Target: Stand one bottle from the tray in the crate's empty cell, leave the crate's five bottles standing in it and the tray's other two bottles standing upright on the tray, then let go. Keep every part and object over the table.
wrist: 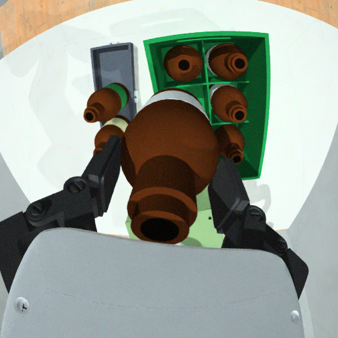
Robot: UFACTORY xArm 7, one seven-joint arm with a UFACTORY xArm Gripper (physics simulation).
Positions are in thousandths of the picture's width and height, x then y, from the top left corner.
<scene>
gripper: 499,484
glass bottle: 501,451
glass bottle: 303,312
glass bottle: 679,309
glass bottle: 676,182
glass bottle: 685,422
</scene>
